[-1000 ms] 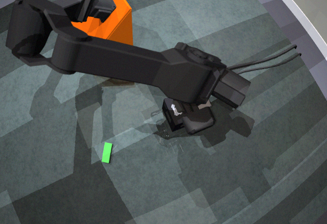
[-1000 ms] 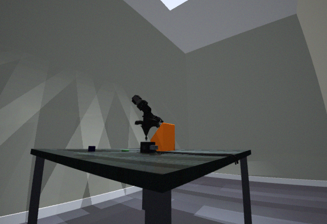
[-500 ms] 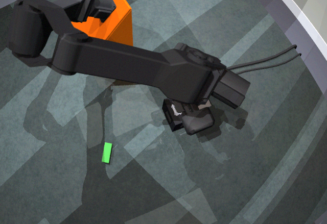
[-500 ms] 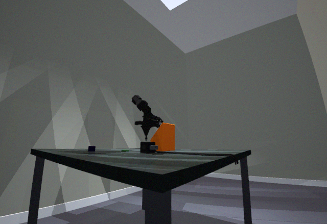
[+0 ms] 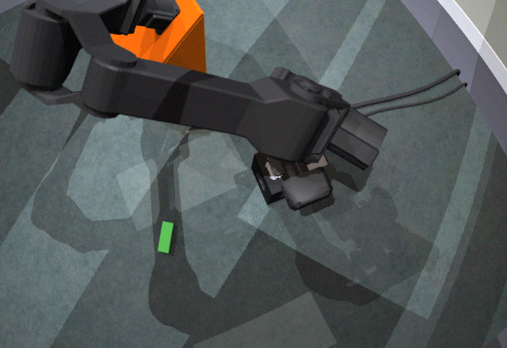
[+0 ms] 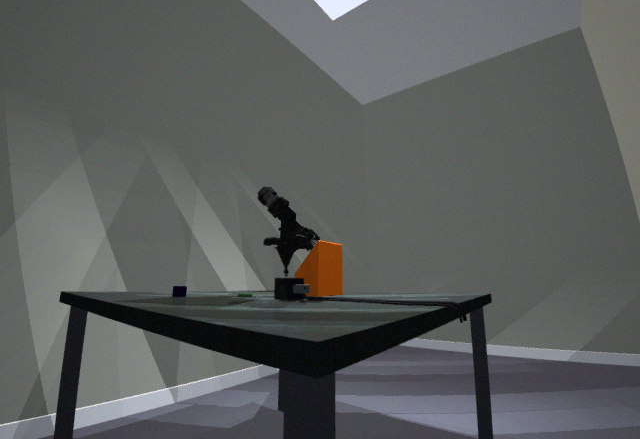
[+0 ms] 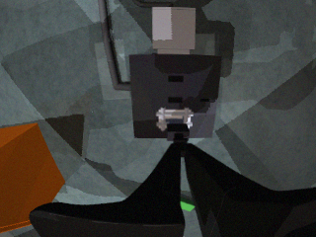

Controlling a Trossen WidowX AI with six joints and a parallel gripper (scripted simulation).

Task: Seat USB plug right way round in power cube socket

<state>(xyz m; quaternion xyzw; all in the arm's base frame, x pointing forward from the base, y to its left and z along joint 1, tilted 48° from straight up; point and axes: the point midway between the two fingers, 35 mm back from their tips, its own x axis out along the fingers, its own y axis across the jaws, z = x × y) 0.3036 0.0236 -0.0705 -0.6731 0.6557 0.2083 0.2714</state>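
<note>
Right now the USB plug is 2 cm below my gripper tip. The rest, counted from my gripper tip: dark blue cube 32 cm to the right, 24 cm ahead, 10 cm below; green block 21 cm to the right, 11 cm below, 2 cm ahead.
</note>
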